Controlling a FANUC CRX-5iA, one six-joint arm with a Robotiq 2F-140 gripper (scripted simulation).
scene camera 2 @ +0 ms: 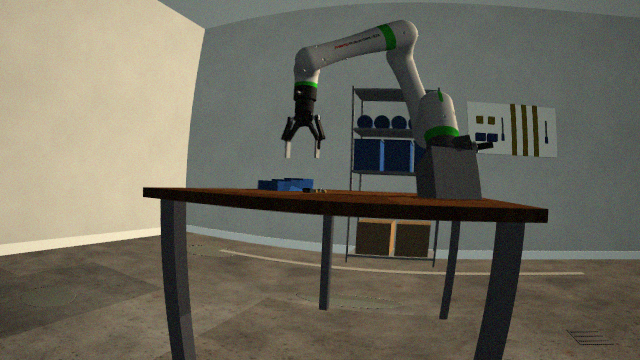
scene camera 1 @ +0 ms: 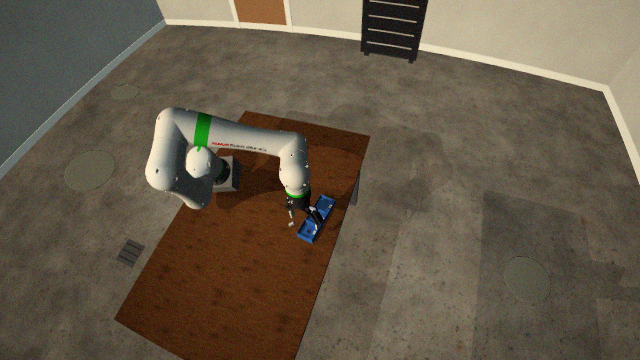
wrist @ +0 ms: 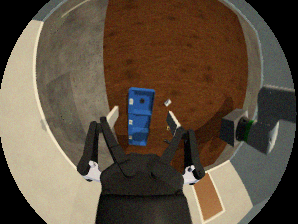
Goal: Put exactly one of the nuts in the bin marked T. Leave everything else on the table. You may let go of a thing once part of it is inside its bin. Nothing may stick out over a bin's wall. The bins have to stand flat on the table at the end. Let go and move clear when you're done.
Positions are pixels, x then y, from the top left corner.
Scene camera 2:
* my gripper: 301, 158
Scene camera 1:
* blue bin row: 324, 204
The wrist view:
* my gripper: 143, 113
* blue bin row: 138, 117
